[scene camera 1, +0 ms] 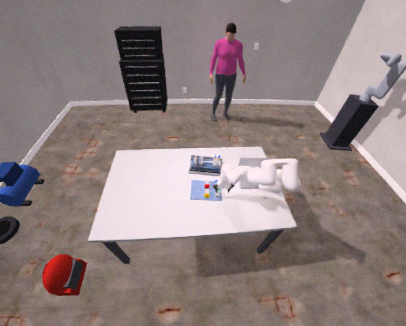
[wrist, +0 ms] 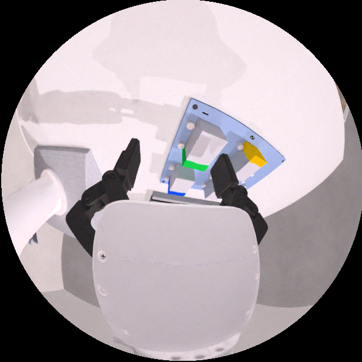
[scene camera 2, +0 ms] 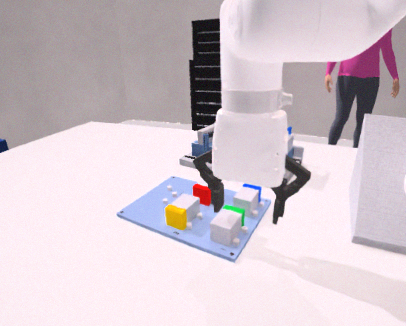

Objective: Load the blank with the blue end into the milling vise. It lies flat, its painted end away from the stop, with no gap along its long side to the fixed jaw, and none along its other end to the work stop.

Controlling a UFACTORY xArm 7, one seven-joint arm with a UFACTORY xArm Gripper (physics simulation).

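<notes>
The blank with the blue end point(scene camera 2: 246, 201) point(wrist: 183, 178) lies in the far right part of the blue plate point(scene camera 1: 195, 194) point(scene camera 2: 142, 210) point(wrist: 231, 120). Its blue end faces the milling vise point(scene camera 1: 206, 164) point(scene camera 2: 202, 146), which stands behind the plate; the gripper and arm hide much of the vise in scene camera 2, and its near edge shows in the wrist view. My gripper point(scene camera 1: 224, 189) point(scene camera 2: 246, 215) point(wrist: 179, 154) is open and empty above the plate's right side. One finger is over the plate, the other out past its right edge.
A green-ended blank point(scene camera 2: 226, 227) point(wrist: 206, 142) lies beside the blue-ended one. A yellow-ended blank point(scene camera 2: 176, 217) point(wrist: 255, 154) and a red-ended one point(scene camera 2: 202, 194) are farther left. Small white pegs stand on the plate. A grey block point(scene camera 2: 382, 185) point(wrist: 62, 160) stands to the right.
</notes>
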